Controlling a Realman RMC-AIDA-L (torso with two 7-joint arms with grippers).
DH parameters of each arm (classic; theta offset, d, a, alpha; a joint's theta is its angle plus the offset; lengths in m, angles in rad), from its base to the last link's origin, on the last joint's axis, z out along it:
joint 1: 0 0.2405 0 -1.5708
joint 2: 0 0 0 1.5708
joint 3: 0 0.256 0 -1.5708
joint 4: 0 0 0 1.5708
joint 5: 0 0.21 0 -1.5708
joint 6: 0 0 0 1.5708
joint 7: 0 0.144 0 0
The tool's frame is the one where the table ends.
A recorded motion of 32 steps. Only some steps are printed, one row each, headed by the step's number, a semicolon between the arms.
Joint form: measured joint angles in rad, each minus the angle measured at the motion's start. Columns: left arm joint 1, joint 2, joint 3, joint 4, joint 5, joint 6, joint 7; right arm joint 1, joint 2, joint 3, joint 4, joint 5, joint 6, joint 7.
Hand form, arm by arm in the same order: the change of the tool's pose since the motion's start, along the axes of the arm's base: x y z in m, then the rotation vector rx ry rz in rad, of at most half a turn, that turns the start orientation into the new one. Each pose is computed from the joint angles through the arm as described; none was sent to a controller.
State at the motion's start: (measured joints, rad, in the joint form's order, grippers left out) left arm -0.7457 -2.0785 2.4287 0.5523 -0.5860 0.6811 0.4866; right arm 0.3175 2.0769 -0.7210 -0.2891 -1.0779 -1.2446 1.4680
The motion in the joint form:
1: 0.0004 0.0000 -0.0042 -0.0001 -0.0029 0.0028 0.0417; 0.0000 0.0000 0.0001 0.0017 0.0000 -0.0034 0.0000
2: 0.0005 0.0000 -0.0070 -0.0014 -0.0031 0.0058 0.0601; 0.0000 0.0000 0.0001 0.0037 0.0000 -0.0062 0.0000
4: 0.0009 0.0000 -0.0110 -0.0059 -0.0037 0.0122 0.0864; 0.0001 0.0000 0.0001 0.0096 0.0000 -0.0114 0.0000
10: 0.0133 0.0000 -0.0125 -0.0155 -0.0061 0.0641 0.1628; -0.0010 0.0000 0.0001 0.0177 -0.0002 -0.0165 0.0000
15: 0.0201 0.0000 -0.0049 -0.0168 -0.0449 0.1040 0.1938; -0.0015 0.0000 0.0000 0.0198 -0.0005 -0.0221 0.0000
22: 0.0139 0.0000 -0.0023 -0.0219 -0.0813 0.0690 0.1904; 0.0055 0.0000 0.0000 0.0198 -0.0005 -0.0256 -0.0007
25: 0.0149 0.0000 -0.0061 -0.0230 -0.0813 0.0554 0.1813; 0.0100 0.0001 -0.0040 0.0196 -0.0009 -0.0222 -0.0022
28: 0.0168 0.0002 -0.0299 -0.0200 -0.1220 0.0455 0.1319; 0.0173 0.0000 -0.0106 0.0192 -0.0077 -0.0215 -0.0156
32: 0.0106 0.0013 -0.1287 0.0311 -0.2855 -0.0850 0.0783; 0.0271 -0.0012 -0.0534 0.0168 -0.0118 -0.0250 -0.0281
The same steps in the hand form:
1: 0.0002 0.0008 0.0011 0.0232 0.0228 -0.0201; -0.0003 -0.0003 -0.0002 -0.0003 0.0020 0.0022
2: 0.0002 0.0013 0.0019 0.0348 0.0328 -0.0297; -0.0006 -0.0006 -0.0006 -0.0009 0.0040 0.0037
4: -0.0005 0.0022 0.0032 0.0528 0.0476 -0.0426; -0.0008 -0.0015 -0.0017 -0.0032 0.0090 0.0053
10: -0.0022 0.0006 0.0081 0.1098 0.0704 -0.0954; -0.0006 -0.0031 -0.0033 -0.0068 0.0153 0.0044
15: -0.0020 0.0002 0.0127 0.1428 0.0475 -0.1012; -0.0011 -0.0037 -0.0036 -0.0073 0.0179 0.0081
22: -0.0066 0.0042 0.0118 0.1341 0.0541 -0.0544; -0.0037 -0.0014 -0.0035 -0.0066 0.0182 0.0186
25: -0.0088 0.0050 0.0114 0.1270 0.0559 -0.0380; -0.0050 0.0003 -0.0042 -0.0104 0.0145 0.0224
28: -0.0111 0.0109 0.0171 0.1231 -0.0124 0.0384; -0.0078 0.0025 -0.0060 -0.0183 -0.0037 0.0375
32: -0.0140 0.0324 0.0298 0.1111 -0.1695 0.2836; -0.0150 0.0053 -0.0121 -0.0517 -0.0309 0.0771

